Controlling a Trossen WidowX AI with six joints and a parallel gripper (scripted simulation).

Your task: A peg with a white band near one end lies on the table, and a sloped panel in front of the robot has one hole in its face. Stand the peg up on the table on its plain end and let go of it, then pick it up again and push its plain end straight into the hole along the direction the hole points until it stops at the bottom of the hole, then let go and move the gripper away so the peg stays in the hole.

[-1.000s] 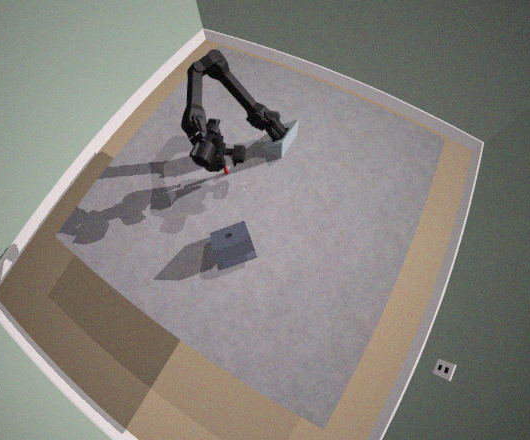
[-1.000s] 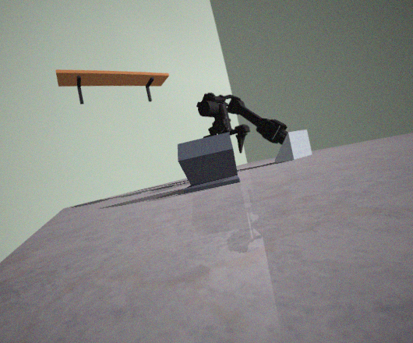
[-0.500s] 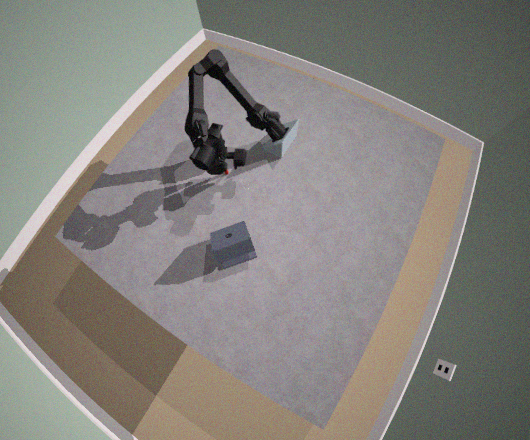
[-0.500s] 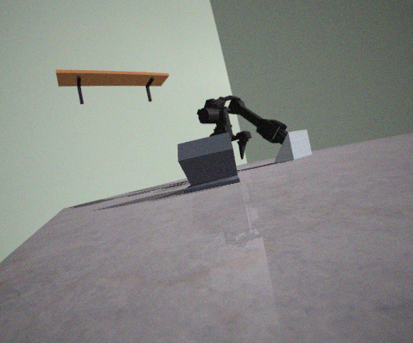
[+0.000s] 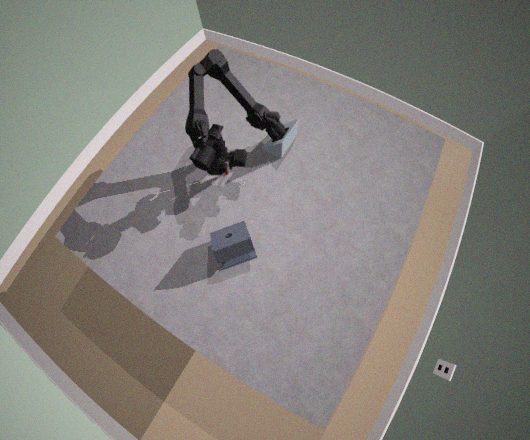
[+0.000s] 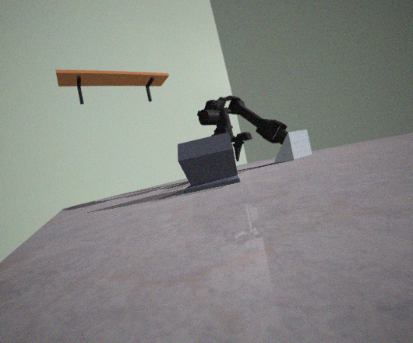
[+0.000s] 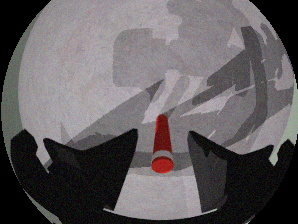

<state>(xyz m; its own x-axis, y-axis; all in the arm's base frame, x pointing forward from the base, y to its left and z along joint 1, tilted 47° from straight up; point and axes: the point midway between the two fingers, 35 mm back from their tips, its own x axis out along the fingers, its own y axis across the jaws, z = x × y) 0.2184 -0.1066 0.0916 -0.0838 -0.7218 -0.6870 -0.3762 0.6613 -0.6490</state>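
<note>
My gripper tip is 250 mm short of the sloped panel, 170 mm to the right of it and 20 mm below it. From my gripper tip the other things lie so: red peg 20 mm above.
</note>
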